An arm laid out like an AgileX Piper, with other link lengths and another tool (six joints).
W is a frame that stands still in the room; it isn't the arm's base.
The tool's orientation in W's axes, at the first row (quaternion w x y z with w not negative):
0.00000, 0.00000, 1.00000, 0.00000
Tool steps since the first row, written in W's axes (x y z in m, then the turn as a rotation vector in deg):
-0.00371, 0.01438, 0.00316, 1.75, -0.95, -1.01
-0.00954, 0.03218, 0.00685, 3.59, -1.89, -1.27
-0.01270, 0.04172, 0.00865, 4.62, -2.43, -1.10
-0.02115, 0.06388, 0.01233, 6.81, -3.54, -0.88
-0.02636, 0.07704, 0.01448, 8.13, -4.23, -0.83
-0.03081, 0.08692, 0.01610, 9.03, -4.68, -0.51
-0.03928, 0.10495, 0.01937, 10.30, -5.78, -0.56
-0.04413, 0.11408, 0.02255, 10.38, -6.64, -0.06
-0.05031, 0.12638, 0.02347, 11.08, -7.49, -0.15
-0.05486, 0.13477, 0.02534, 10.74, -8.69, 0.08
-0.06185, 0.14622, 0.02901, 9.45, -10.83, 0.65
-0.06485, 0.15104, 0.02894, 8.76, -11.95, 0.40
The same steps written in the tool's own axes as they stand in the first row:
0.00371, 0.01438, -0.00316, -1.75, -0.95, 1.01
0.00954, 0.03218, -0.00685, -3.59, -1.89, 1.27
0.01270, 0.04172, -0.00865, -4.62, -2.43, 1.10
0.02115, 0.06388, -0.01233, -6.81, -3.54, 0.88
0.02636, 0.07704, -0.01448, -8.13, -4.23, 0.83
0.03081, 0.08692, -0.01610, -9.03, -4.68, 0.51
0.03928, 0.10495, -0.01937, -10.30, -5.78, 0.56
0.04413, 0.11408, -0.02255, -10.38, -6.64, 0.06
0.05031, 0.12638, -0.02347, -11.08, -7.49, 0.15
0.05486, 0.13477, -0.02534, -10.74, -8.69, -0.08
0.06185, 0.14622, -0.02901, -9.45, -10.83, -0.65
0.06485, 0.15104, -0.02894, -8.76, -11.95, -0.40

